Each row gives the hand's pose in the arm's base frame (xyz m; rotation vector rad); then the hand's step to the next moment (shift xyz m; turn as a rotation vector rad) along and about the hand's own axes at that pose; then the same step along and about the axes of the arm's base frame.
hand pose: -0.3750 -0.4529 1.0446 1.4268 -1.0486 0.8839
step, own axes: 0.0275 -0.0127 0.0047 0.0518 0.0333 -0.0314
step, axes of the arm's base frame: 0.0209 -0.0080 0.0210 -0.0132 0.0246 0.0632
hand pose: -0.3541 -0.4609 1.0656 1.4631 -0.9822 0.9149
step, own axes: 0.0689 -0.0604 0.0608 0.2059 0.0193 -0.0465
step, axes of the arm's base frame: 0.0825 -0.0630 0.0362 0.0548 0.0266 0.2030
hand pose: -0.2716 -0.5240 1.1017 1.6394 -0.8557 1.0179
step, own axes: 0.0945 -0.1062 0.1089 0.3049 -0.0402 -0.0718
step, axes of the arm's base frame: 0.1562 -0.0825 0.0295 0.1417 0.0605 0.2757
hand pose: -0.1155 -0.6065 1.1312 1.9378 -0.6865 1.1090
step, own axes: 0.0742 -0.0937 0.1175 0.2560 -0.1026 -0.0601
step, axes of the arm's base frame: 0.1592 -0.0521 -0.0053 0.1711 0.0882 0.2065
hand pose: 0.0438 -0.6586 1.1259 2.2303 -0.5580 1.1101
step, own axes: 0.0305 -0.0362 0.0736 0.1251 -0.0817 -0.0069
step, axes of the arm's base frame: 0.0809 -0.0249 -0.0221 0.1152 0.0518 0.0802
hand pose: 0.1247 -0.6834 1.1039 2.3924 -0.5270 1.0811
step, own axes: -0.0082 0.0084 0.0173 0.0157 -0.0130 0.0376
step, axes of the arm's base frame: 0.0009 -0.0152 -0.0144 0.0388 -0.0124 -0.0131
